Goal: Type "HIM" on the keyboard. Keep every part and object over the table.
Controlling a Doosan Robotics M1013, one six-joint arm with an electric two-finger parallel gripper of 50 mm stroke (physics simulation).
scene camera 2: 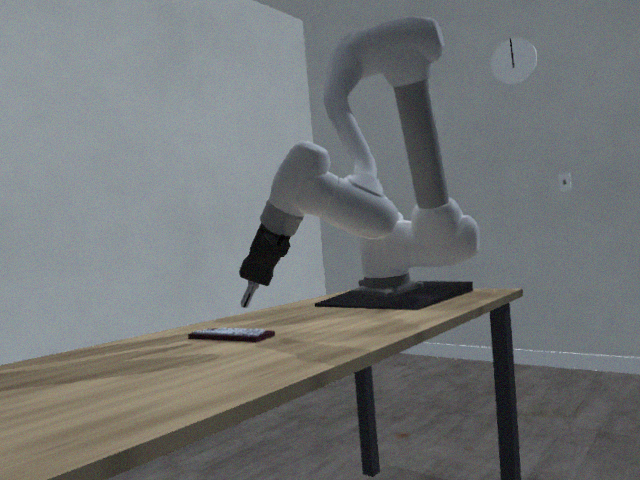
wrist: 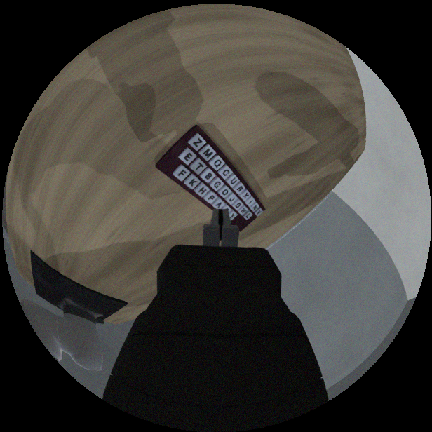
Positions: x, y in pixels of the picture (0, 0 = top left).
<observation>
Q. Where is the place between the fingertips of the gripper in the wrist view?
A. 219, 218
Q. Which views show the keyboard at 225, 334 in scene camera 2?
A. Scene camera 2 and the wrist view: all of them.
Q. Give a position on a keyboard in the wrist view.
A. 194, 162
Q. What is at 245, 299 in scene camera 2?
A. The gripper.
</observation>
